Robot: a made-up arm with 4 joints.
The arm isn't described. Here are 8 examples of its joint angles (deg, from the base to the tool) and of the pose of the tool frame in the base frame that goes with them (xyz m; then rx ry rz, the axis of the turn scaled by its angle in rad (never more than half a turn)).
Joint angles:
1: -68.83 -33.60 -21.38 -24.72
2: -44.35 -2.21 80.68 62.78
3: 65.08 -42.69 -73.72 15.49
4: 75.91 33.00 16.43 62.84
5: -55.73 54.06 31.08 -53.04
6: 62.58 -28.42 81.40 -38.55
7: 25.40 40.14 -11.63 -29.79
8: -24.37 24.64 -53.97 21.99
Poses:
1: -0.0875 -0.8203 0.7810 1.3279 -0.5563 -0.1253
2: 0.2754 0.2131 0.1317 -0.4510 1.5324 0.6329
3: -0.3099 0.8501 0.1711 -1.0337 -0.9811 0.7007
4: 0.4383 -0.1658 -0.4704 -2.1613 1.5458 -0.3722
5: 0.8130 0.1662 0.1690 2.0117 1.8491 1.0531
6: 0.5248 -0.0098 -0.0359 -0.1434 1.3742 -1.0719
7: 0.9480 0.1760 0.0993 0.5532 1.3299 0.0268
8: 0.6863 -0.2305 0.8442 0.4659 0.1160 -0.1920
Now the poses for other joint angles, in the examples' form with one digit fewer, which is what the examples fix.
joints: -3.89 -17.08 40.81 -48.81
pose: 0.726 -0.083 0.480 1.073 1.072 -0.021
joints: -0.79 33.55 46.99 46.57
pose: 0.411 0.298 -0.156 -0.668 1.881 0.420
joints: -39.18 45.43 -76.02 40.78
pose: 0.728 -0.424 0.706 0.646 0.113 -0.437
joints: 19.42 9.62 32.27 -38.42
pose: 0.821 0.106 0.122 0.623 1.497 -0.213
